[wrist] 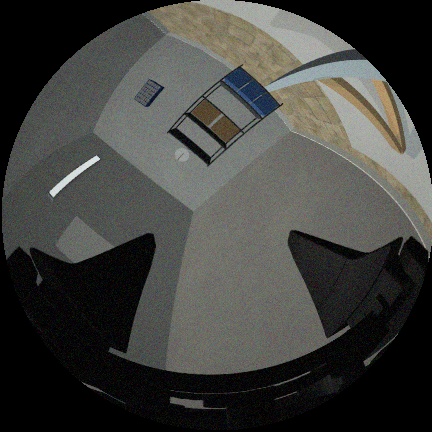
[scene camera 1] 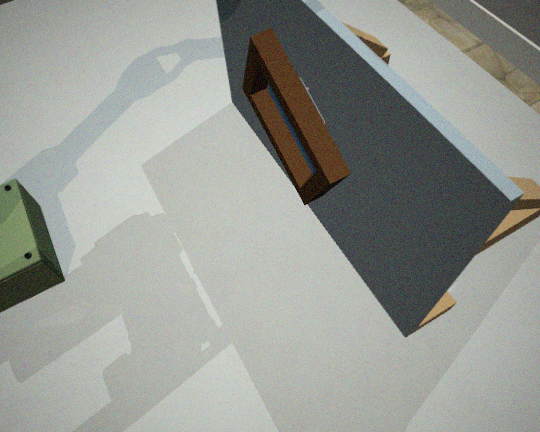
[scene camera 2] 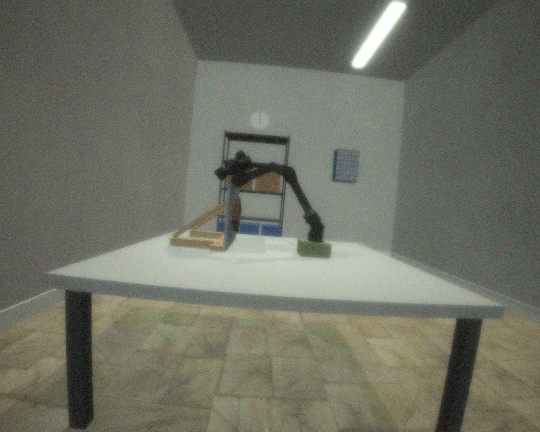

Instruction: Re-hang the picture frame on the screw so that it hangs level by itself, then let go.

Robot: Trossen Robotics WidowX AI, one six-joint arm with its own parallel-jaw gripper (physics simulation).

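Where they show: gripper, fingertip midpoint: (wrist: 223, 239); arm's base, origin of the base link: (scene camera 2: 315, 241).
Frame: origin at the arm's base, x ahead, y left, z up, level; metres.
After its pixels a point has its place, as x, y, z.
Note:
The brown picture frame (scene camera 1: 295, 102) {0.399, -0.159, 0.153} (scene camera 2: 237, 215) {0.395, -0.043, 0.096} is against the front of the dark upright board (scene camera 1: 400, 175) {0.422, -0.293, 0.165} (scene camera 2: 229, 217) {0.427, 0.033, 0.087}. In scene camera 1 its long sides are not parallel to the board's top edge; the end nearer the camera looks lower. A thin pale line shows between frame and board. The screw cannot be made out, and how the frame is held up is hidden. My gripper (scene camera 2: 220, 173) (wrist: 223, 239) {0.466, -0.186, 0.374} is open and empty, above the board's top and apart from the frame. The frame does not show in the wrist view.
Wooden braces (scene camera 1: 515, 222) {0.627, -0.341, -0.030} (scene camera 2: 197, 242) {0.567, 0.050, -0.042} (wrist: 395, 117) prop the board from behind on the white table (scene camera 1: 310, 370) {0.300, -0.354, -0.068} (scene camera 2: 280, 282) {0.209, 0.519, -0.068}. The green base block (scene camera 1: 17, 225) {0.061, -0.018, 0.001} (scene camera 2: 314, 248) {0.014, 0.061, -0.025} carries the arm. The board's pale top edge (wrist: 350, 69) shows at the wrist view's upper right. A shelf rack (scene camera 2: 257, 136) stands beyond.

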